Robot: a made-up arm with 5 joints. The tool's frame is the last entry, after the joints.
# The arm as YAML. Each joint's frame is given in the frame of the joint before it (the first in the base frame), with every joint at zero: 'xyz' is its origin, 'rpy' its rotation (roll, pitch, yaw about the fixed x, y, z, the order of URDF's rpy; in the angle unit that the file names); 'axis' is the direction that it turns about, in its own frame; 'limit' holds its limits. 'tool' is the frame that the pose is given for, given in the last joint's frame.
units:
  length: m
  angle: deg
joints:
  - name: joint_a
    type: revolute
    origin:
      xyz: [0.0, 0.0, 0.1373]
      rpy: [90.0, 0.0, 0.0]
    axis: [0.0, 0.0, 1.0]
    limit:
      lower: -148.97
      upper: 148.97
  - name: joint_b
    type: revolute
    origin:
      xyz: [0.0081, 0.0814, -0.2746]
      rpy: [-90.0, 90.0, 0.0]
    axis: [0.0, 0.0, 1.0]
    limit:
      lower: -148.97
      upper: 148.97
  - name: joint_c
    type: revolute
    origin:
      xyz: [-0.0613, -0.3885, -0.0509]
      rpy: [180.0, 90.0, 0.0]
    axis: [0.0, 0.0, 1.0]
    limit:
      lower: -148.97
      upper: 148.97
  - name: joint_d
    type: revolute
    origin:
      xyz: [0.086, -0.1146, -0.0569]
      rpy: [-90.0, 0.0, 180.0]
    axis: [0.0, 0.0, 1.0]
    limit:
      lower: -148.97
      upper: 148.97
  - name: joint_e
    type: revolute
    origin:
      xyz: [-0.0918, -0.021, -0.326]
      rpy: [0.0, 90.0, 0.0]
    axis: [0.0, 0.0, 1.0]
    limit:
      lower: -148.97
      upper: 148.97
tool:
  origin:
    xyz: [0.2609, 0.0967, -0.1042]
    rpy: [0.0, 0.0, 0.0]
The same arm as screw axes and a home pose.
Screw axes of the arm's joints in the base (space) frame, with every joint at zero. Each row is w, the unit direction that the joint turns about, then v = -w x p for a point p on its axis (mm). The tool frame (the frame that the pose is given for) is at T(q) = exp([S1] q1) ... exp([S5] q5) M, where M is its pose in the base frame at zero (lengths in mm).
S1 = (0, -1, 0, 137.3, 0, 0)
S2 = (0, 0, 1, 274.6, -8.1, 0)
S3 = (0, -1, 0, 167.8, 0, -396.6)
S4 = (-1, 0, 0, 0, -81.8, 270.2)
S5 = (0, 0, 1, 249.2, -608, 0)
M =
1 0 0 868.9
0 1 0 345.9
0 0 1 -114.2
0 0 0 1
Joint limits (rad, base to tool): -2.6..2.6 -2.6..2.6 -2.6..2.6 -2.6..2.6 -2.6..2.6

